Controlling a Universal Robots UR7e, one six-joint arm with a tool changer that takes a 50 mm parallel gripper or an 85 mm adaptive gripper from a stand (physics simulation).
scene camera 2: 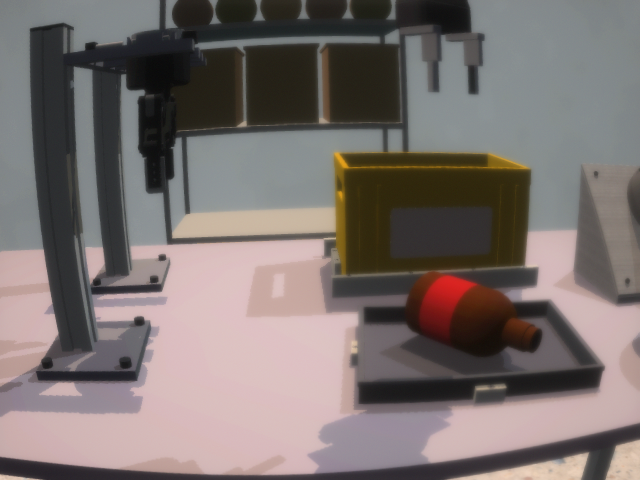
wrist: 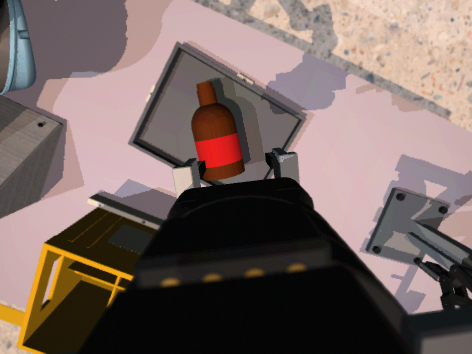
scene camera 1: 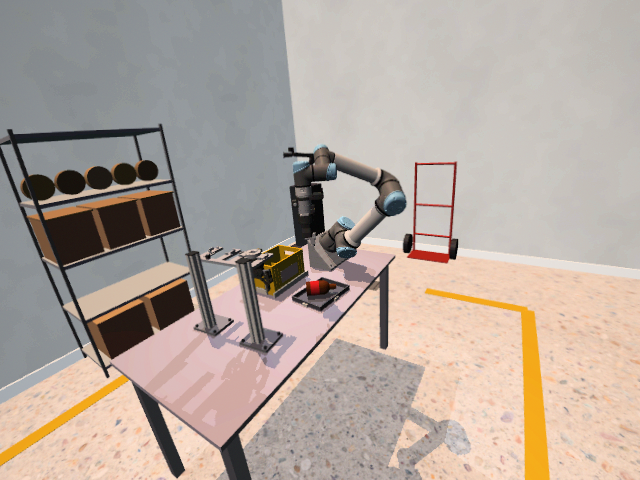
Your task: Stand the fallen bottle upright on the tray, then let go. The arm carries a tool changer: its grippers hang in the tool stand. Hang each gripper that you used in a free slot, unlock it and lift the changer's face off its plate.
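Observation:
The brown bottle with a red label lies on its side in the dark tray; its neck points toward the arm's base. My parallel gripper is on the arm, open and empty, pointing down. It hangs well above the table, higher than the crate, and the bottle's base end shows between its fingers in the wrist view. The tool stand holds the black adaptive gripper.
A yellow crate stands beside the tray in a low grey holder. The arm's slanted metal base bracket is at the table's far end. A shelf rack and a red hand truck stand off the table.

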